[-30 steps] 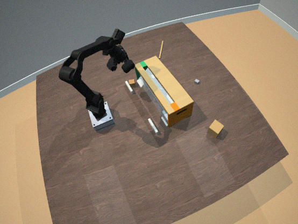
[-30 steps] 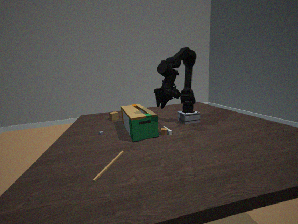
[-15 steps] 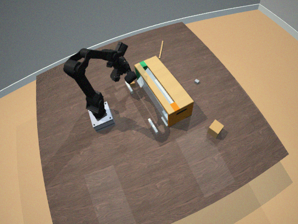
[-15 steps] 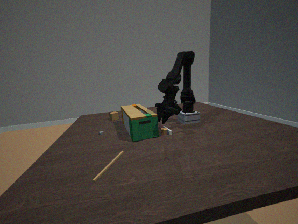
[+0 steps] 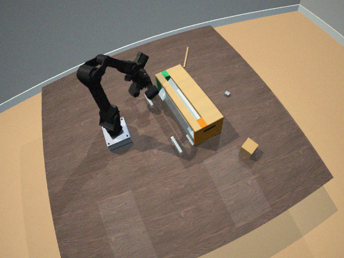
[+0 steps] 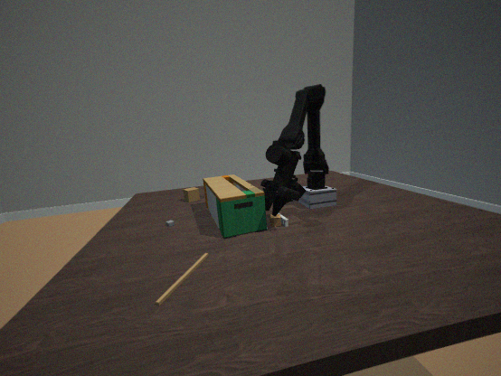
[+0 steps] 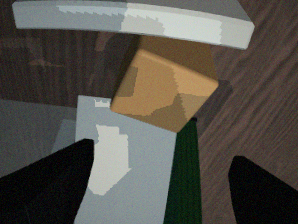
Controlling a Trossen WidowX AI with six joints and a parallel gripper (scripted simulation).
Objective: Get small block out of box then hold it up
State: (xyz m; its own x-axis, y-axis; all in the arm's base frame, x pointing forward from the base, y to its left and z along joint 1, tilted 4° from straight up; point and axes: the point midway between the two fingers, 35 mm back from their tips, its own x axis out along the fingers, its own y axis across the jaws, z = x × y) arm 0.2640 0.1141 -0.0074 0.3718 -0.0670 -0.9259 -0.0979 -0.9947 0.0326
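Now: the small tan block 20 mm behind my gripper tip and 30 mm below it. Round my gripper tip: thin wooden stick: 310 mm ahead, 160 mm to the left, 40 mm below; long tan box: 40 mm ahead, 170 mm to the right, 20 mm above.
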